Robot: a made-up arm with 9 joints. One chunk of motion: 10 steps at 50 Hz.
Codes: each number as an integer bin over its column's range. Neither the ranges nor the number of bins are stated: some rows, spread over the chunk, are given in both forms.
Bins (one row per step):
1: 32 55 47 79 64 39 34 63 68
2: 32 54 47 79 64 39 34 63 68
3: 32 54 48 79 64 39 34 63 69
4: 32 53 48 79 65 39 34 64 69
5: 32 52 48 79 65 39 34 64 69
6: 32 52 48 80 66 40 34 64 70
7: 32 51 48 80 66 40 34 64 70
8: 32 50 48 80 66 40 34 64 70
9: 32 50 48 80 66 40 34 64 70
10: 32 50 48 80 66 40 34 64 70
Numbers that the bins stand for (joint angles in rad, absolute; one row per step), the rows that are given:
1: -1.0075 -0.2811 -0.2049 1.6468 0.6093 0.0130 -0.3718 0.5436 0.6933
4: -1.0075 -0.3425 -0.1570 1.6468 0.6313 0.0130 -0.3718 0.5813 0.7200
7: -1.0075 -0.4039 -0.1570 1.7029 0.6533 0.0346 -0.3718 0.5813 0.7467
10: -1.0075 -0.4346 -0.1570 1.7029 0.6533 0.0346 -0.3718 0.5813 0.7467
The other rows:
2: -1.0075 -0.3118 -0.2049 1.6468 0.6093 0.0130 -0.3718 0.5436 0.6933
3: -1.0075 -0.3118 -0.1570 1.6468 0.6093 0.0130 -0.3718 0.5436 0.7200
5: -1.0075 -0.3732 -0.1570 1.6468 0.6313 0.0130 -0.3718 0.5813 0.7200
6: -1.0075 -0.3732 -0.1570 1.7029 0.6533 0.0346 -0.3718 0.5813 0.7467
8: -1.0075 -0.4346 -0.1570 1.7029 0.6533 0.0346 -0.3718 0.5813 0.7467
9: -1.0075 -0.4346 -0.1570 1.7029 0.6533 0.0346 -0.3718 0.5813 0.7467

